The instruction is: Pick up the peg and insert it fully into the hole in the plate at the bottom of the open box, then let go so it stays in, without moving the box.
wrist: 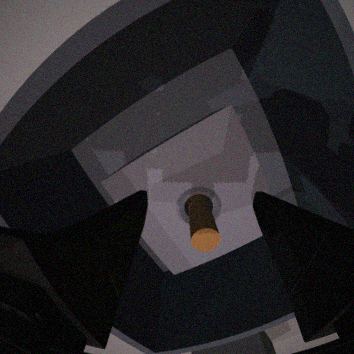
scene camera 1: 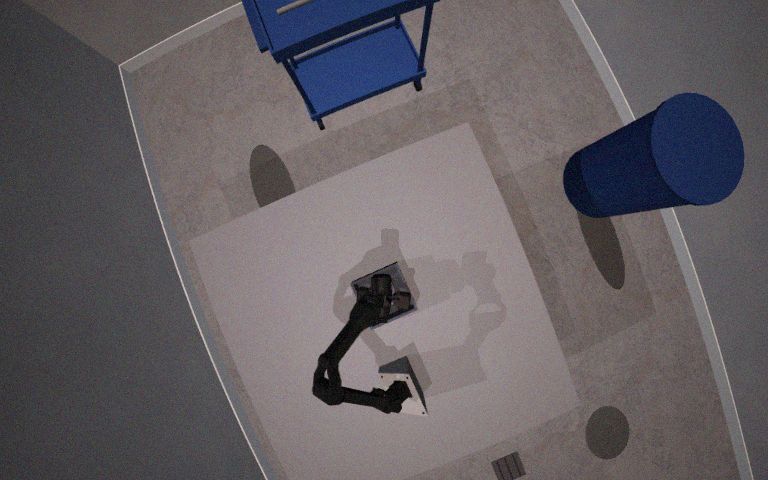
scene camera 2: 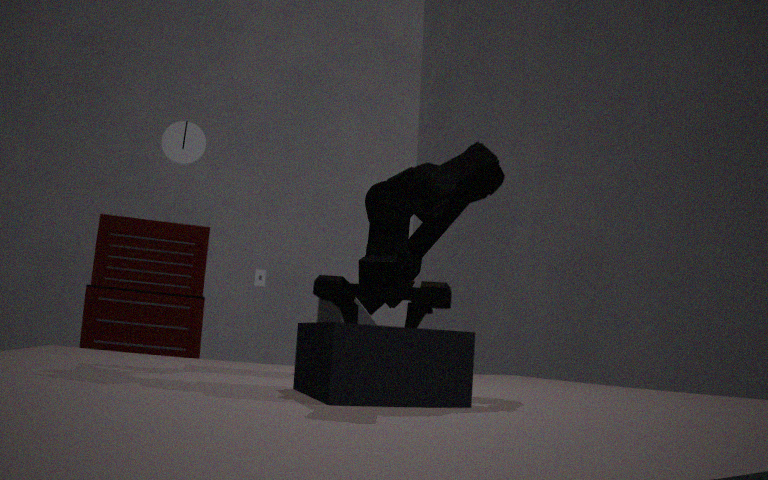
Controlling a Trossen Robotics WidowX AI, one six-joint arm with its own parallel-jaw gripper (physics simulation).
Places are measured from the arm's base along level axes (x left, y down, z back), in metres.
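Pixels of known places: gripper, fingertip midpoint: [wrist: 201, 198]; arm's base, origin of the base link: [scene camera 1: 403, 388].
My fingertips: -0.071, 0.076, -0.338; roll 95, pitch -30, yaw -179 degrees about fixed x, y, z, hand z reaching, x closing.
For each thing: its middle in the pictures, then the offset to it from my fingertips, as dx, dy, dz. Level surfaces: height alone.
- orange-brown round peg, body centre: [wrist: 197, 202] +0.005, +0.014, +0.008
- pale plate, body centre: [wrist: 195, 192] +0.005, +0.027, +0.006
- open dark box, body centre: [wrist: 196, 200] [scene camera 2: 378, 363] [scene camera 1: 384, 294] +0.005, +0.013, +0.006
- light table top, its level: dy +0.062
An orange-brown round peg [wrist: 205, 239] stands upright in the dark-rimmed hole of the pale plate [wrist: 200, 145], its upper part rising out of the plate. How deep its lower end sits is hidden. The plate lies on the bottom of the open dark box [scene camera 1: 410, 310] [scene camera 2: 399, 367] [wrist: 210, 300]. My gripper [wrist: 201, 198] points down into the box and is open, with one finger on each side of the peg and a gap on both sides. In the scene camera 2 view the fingertips are hidden behind the box wall.
The arm's base stands on a pale wedge-shaped mount [scene camera 1: 416, 403] on the light table top [scene camera 1: 271, 283]. The box walls surround the fingers. Beyond the table are a blue cart [scene camera 1: 356, 76], a blue barrel [scene camera 1: 696, 148] and a red drawer cabinet [scene camera 2: 148, 254].
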